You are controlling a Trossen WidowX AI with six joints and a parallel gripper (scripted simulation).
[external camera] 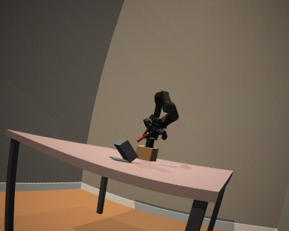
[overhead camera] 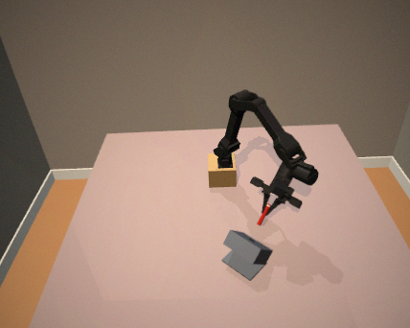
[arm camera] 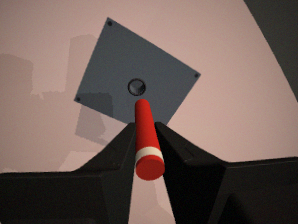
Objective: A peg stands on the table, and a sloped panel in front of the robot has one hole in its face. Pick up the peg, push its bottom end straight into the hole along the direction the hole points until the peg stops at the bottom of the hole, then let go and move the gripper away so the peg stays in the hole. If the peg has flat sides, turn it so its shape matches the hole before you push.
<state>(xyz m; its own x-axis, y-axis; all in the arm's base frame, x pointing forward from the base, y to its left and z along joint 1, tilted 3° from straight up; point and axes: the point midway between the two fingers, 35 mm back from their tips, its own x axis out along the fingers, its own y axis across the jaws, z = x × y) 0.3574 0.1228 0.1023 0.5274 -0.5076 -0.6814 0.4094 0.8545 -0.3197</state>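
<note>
My gripper tip is now 60 mm short of the sloped panel, 60 mm to the left of it and 90 mm above it. Also, from my gripper tip: flat foot plate 80 mm ahead, 80 mm to the right, 150 mm below; red peg 10 mm behind, 10 mm to the left, 10 mm above.
</note>
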